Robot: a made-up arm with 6 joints.
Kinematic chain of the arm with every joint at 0, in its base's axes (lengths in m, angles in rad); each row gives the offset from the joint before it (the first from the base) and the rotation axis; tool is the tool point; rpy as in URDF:
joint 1: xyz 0 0 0.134 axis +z
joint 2: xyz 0 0 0 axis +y
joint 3: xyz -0.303 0 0.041 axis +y
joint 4: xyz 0.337 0 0.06 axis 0.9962 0 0.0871
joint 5: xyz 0 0 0 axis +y
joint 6: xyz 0.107 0 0.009 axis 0.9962 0 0.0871
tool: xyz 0 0 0 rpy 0 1.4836 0
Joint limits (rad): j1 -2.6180..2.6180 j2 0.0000..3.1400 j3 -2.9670..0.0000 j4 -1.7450..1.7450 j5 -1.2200..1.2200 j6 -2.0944..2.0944
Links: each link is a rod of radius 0.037 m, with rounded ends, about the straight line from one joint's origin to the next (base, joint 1, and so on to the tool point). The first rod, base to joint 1, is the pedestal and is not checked.
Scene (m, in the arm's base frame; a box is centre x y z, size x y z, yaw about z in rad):
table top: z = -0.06
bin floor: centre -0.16 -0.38 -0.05 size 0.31 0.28 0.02 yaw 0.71
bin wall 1: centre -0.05 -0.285 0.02 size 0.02 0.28 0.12 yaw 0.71
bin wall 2: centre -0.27 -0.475 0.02 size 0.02 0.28 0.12 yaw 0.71
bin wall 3: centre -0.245 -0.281 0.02 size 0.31 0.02 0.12 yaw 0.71
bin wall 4: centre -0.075 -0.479 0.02 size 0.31 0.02 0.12 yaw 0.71
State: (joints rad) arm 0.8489 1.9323 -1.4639 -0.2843 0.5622 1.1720
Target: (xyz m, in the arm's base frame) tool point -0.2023 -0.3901 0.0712
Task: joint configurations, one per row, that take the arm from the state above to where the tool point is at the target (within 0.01 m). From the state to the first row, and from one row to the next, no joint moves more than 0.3 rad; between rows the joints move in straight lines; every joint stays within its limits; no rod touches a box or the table.
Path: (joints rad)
1: 0.5590 1.8262 -1.4624 -0.3336 0.6402 1.0164
2: 0.2690 1.7201 -1.4609 -0.3829 0.7182 0.8608
3: -0.0209 1.6141 -1.4594 -0.4321 0.7963 0.7051
4: -0.3108 1.5080 -1.4579 -0.4814 0.8743 0.5495
5: -0.6008 1.4019 -1.4565 -0.5307 0.9523 0.3939
6: -0.8668 1.5300 -1.3987 -0.5574 0.9414 0.5495
7: -1.1328 1.6580 -1.3409 -0.5841 0.9304 0.7051
8: -1.3988 1.7861 -1.2831 -0.6109 0.9195 0.8608
9: -1.6648 1.9142 -1.2253 -0.6376 0.9085 1.0164
10: -1.9308 2.0422 -1.1675 -0.6643 0.8976 1.1720

